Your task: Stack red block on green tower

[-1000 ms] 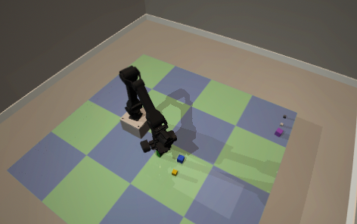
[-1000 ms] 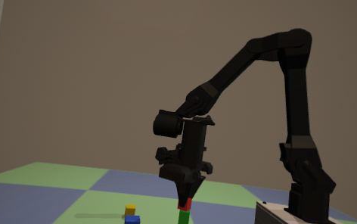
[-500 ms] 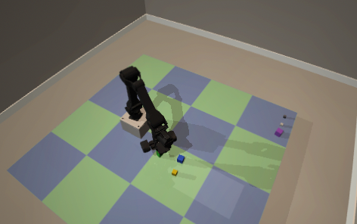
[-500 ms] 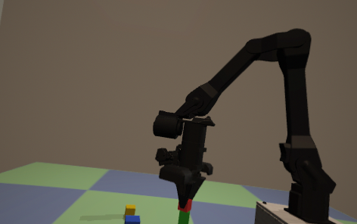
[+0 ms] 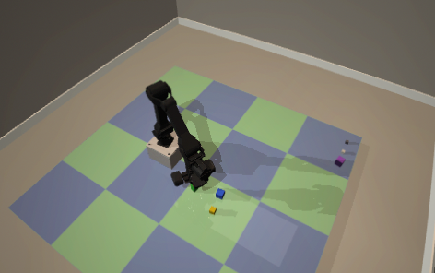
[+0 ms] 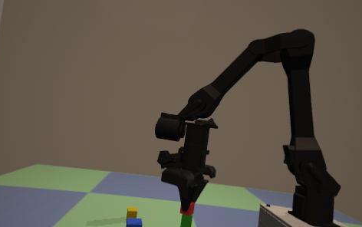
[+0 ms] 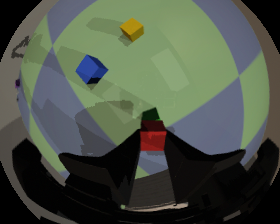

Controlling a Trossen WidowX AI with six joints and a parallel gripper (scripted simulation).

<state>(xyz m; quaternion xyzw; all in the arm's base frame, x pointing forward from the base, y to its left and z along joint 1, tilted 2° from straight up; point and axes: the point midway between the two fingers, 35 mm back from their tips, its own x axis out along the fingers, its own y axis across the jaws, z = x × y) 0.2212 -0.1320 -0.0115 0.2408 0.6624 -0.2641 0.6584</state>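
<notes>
My gripper tip is now right at the red block. The rest, counted from my gripper tip: small yellow block (120 mm ahead, 70 mm to the right, 40 mm below); purple block (610 mm ahead, 420 mm to the left, 40 mm below); blue block (120 mm ahead, 40 mm below, 10 mm to the left).
</notes>
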